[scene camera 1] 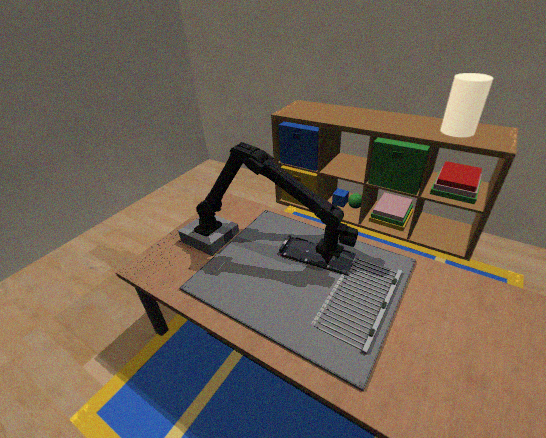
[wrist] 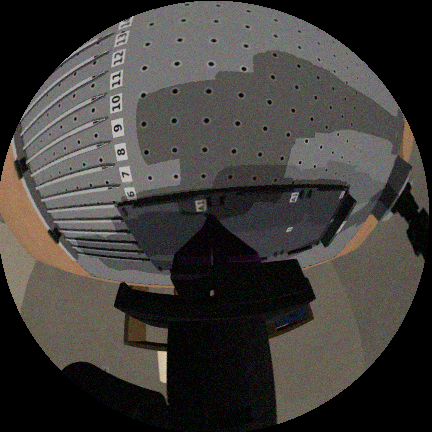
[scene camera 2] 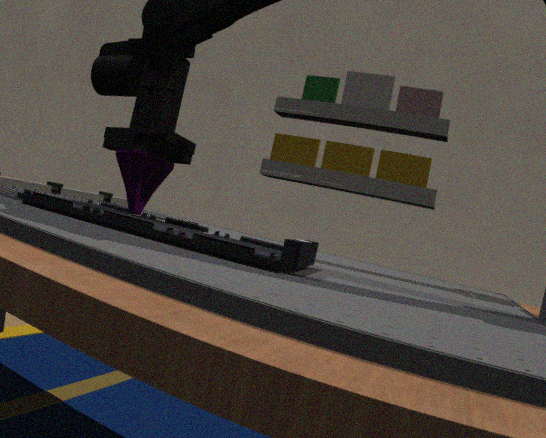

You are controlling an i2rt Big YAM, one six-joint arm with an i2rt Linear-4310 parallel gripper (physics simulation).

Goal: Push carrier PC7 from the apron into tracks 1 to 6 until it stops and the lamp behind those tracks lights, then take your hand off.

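Frame: origin at the arm's base, x down, y right, z back, level; centimetres.
Seen in the pictures: gripper, between the fingertips: [scene camera 1: 327,262] [wrist: 210,219] [scene camera 2: 134,214]; arm's base, origin of its link: [scene camera 1: 208,228] [wrist: 400,197].
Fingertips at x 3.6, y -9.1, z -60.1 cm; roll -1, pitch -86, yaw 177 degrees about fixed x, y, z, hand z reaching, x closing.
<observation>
Pixels of each thing's top centre, then the offset from my fingertips to it. "spot": a spot on its surface instead. Level surfaces: height alone.
- Carrier PC7, centre of its top: [scene camera 2: 165,208] [wrist: 264,245] [scene camera 1: 317,250] dx -1.7, dy -3.1, dz +6.5 cm
- A1 label, a spot on its surface: [wrist: 201,205] spot: dx +0.2, dy +1.7, dz -0.9 cm
- lamp, centre of its top: [wrist: 52,237] [scene camera 1: 394,280] dx -0.9, dy -2.3, dz -28.0 cm
- board, height of its surface: dx +1.3 cm
Carrier PC7 [scene camera 1: 302,251] [scene camera 2: 210,246] [wrist: 265,225] is a long dark tray lying flat on the grey board, with its leading end at the mouths of the low-numbered tracks [wrist: 85,206]. Its raised end block [scene camera 2: 299,255] [wrist: 340,220] is at the end away from the tracks. My gripper [scene camera 1: 328,261] [scene camera 2: 136,214] [wrist: 210,219] is shut and empty, pointing down over the carrier's deck, between its long sides and near the A1 label [wrist: 201,205]. Whether the tips touch the deck I cannot tell. The lamp [scene camera 1: 394,281] [wrist: 54,235] behind these tracks looks dark.
Higher-numbered tracks [scene camera 1: 345,322] continue toward the near side of the board [scene camera 1: 250,300]. A pale end bar [scene camera 1: 377,325] carries several dark lamp blocks. The arm's base [scene camera 1: 209,237] stands at the board's far-left side. A shelf unit [scene camera 1: 390,122] stands behind the table.
</observation>
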